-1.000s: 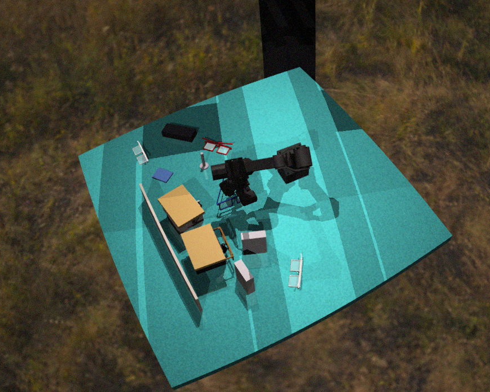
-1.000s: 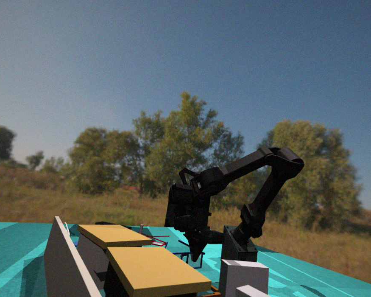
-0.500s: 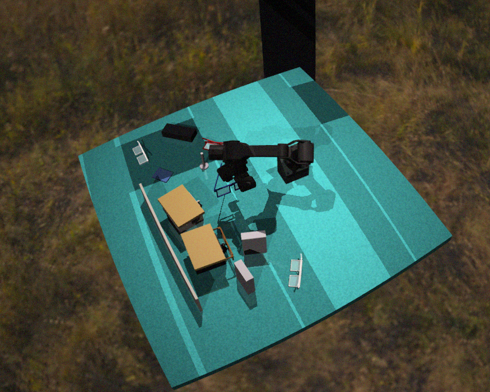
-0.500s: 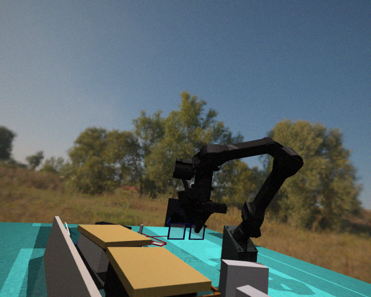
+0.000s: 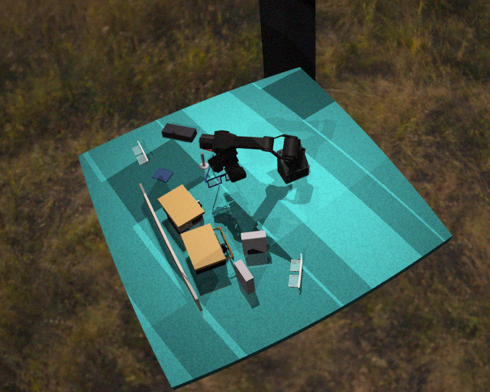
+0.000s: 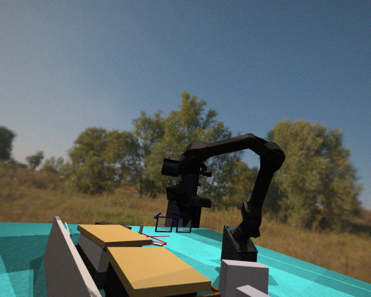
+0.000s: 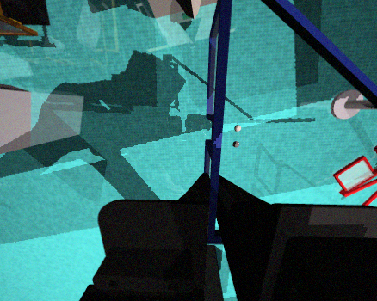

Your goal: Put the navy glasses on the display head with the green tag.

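Right now my gripper tip is 220 mm to the left of the round base, 100 mm above it and 10 mm short of it. From my gripper tip the other things lie so: blue flat patch 290 mm to the right, 190 mm ahead, 120 mm below; then long board 360 mm ahead, 80 mm to the left, 70 mm below; then dark box 460 mm to the right, 110 mm below.
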